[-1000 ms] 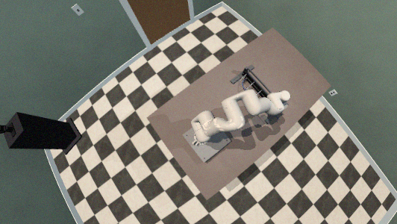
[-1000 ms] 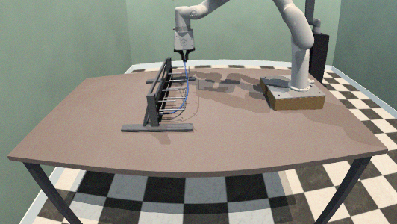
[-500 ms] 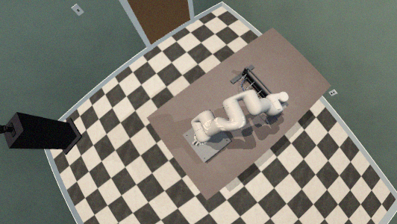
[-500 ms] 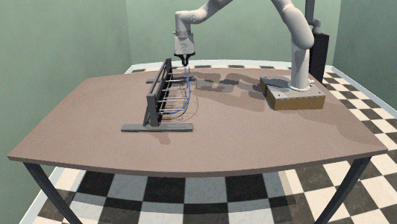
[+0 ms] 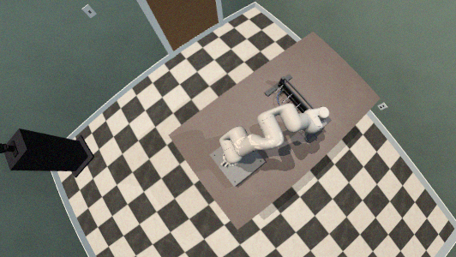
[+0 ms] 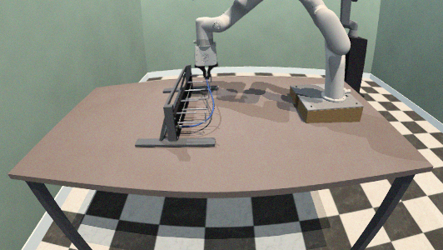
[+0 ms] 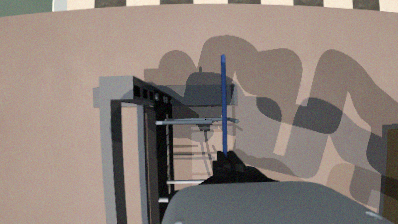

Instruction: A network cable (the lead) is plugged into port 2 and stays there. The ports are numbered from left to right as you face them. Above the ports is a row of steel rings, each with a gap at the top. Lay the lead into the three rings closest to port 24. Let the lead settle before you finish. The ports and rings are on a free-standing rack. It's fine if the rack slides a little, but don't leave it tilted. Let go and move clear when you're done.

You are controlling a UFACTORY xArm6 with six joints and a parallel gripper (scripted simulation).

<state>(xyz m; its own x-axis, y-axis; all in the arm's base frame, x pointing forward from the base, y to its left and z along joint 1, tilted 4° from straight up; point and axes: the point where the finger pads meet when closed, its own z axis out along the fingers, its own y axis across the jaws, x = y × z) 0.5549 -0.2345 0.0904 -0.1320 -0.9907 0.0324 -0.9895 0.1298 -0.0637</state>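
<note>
The rack lies 12 cm ahead of my hand, 13 cm to the left of it and 4 cm below it.
</note>
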